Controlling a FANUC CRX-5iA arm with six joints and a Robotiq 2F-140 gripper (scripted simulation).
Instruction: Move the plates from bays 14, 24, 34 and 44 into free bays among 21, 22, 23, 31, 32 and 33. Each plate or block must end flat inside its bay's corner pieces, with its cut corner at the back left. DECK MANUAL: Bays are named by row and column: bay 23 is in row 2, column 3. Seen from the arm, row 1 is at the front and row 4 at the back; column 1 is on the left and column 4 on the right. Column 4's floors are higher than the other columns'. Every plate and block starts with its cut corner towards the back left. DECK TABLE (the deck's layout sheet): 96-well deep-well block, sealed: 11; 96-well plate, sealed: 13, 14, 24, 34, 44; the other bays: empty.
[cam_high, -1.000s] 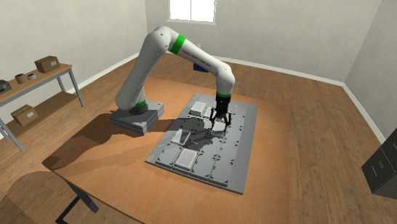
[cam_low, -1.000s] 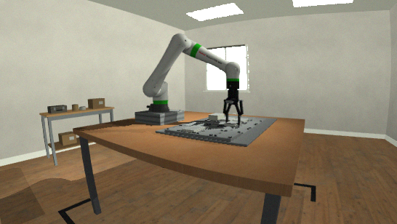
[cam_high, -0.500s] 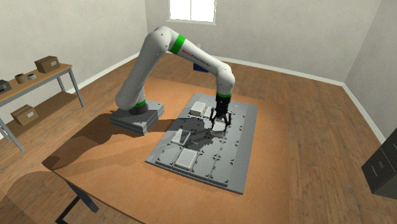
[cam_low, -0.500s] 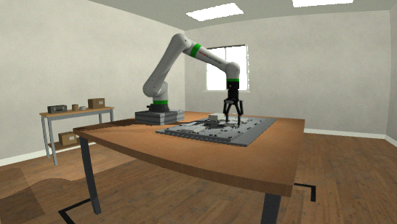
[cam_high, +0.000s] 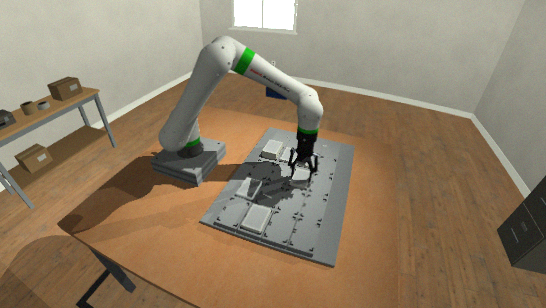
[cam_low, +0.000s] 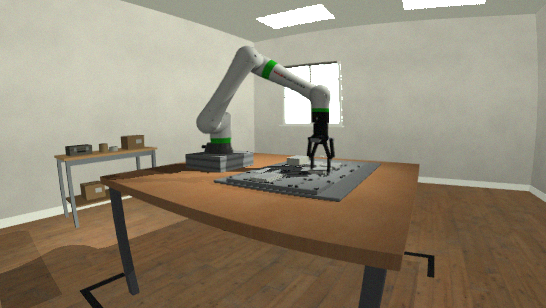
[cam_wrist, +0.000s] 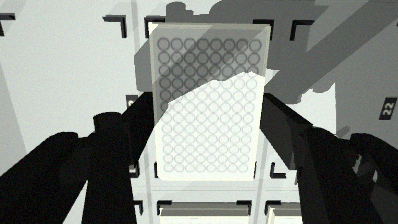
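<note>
My gripper is now 90 mm short of the bay label 43, 150 mm to the left of it and 30 mm above it. Also, from my hand: sealed 96-well plate: 180 mm behind, 200 mm to the right, 20 mm below; sealed deep-well block: 240 mm behind, 120 mm to the left, 10 mm below.
</note>
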